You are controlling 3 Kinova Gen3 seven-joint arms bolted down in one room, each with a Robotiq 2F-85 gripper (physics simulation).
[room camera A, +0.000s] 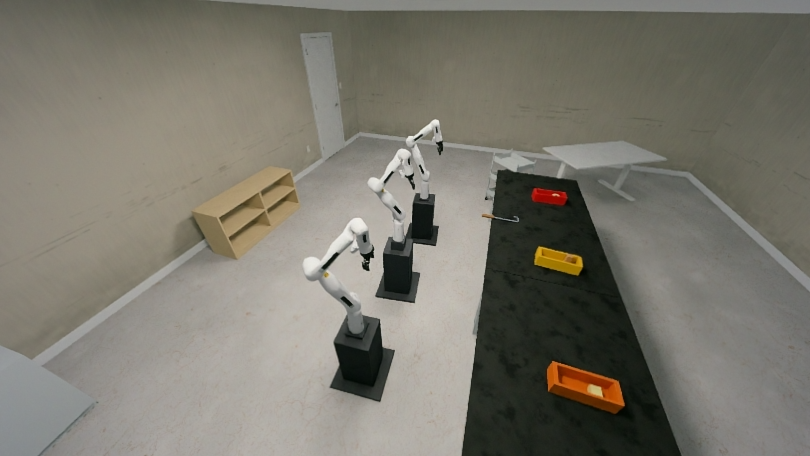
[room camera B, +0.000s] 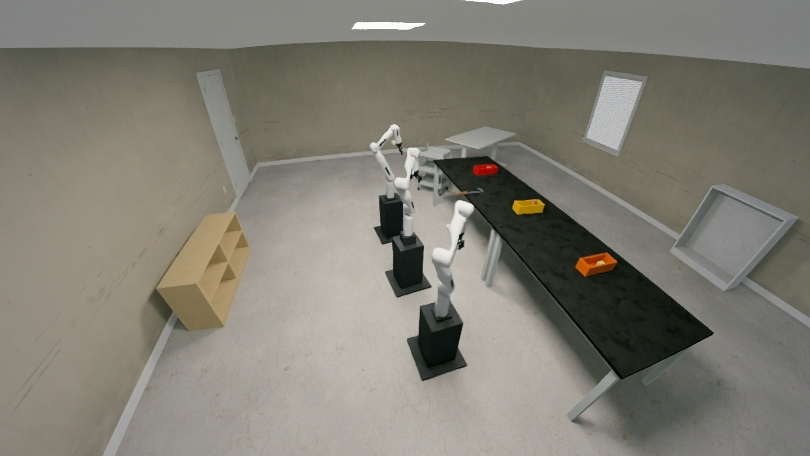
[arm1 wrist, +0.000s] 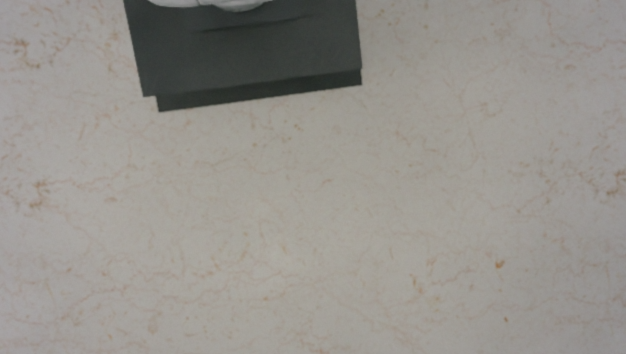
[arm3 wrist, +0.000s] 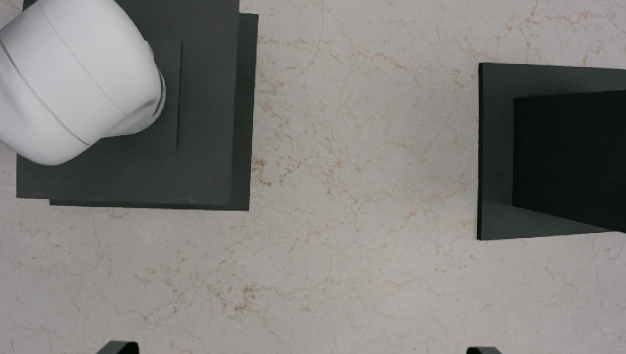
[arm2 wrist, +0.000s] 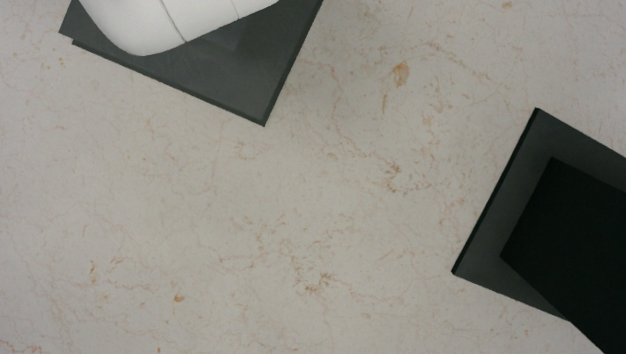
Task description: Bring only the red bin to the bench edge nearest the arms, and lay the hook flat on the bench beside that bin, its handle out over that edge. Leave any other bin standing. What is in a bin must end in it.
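Note:
The red bin [room camera A: 546, 199] [room camera B: 485, 169] stands upright near the bench's far end, back from the edge nearest the arms, with a small pale thing inside. The hook [room camera A: 504, 218] [room camera B: 475, 191] lies on the black bench [room camera A: 527, 328] [room camera B: 549, 249], its orange-brown handle out over that edge, between the red and yellow bins along the bench. Arm3's gripper [arm3 wrist: 301, 349] is open and empty above the floor. The arm1 and arm2 wrist views show no fingers. In room camera A the near gripper [room camera A: 366, 266], middle gripper [room camera A: 412, 184] and far gripper [room camera A: 439, 150] hang off the bench, too small to judge.
A yellow bin [room camera A: 555, 265] [room camera B: 528, 210] and an orange bin [room camera A: 583, 394] [room camera B: 595, 270] stand on the bench, each with something inside. A grey cart stands by the bench's far end, a white table [room camera A: 603, 154] [room camera B: 480, 137] beyond. A wooden shelf [room camera A: 240, 192] [room camera B: 195, 243] stands behind the arms.

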